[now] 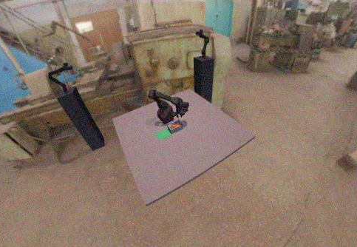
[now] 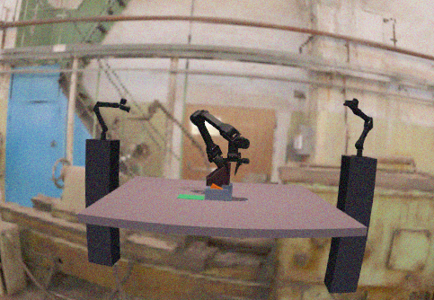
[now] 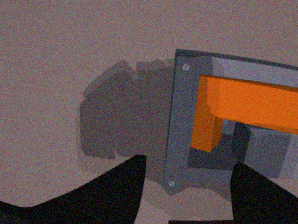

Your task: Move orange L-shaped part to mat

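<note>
The orange L-shaped part is 50 mm to the right of my gripper tip and 100 mm below it. The rest, counted from my gripper tip: green mat (10 mm ahead, 220 mm to the right, 160 mm below).
</note>
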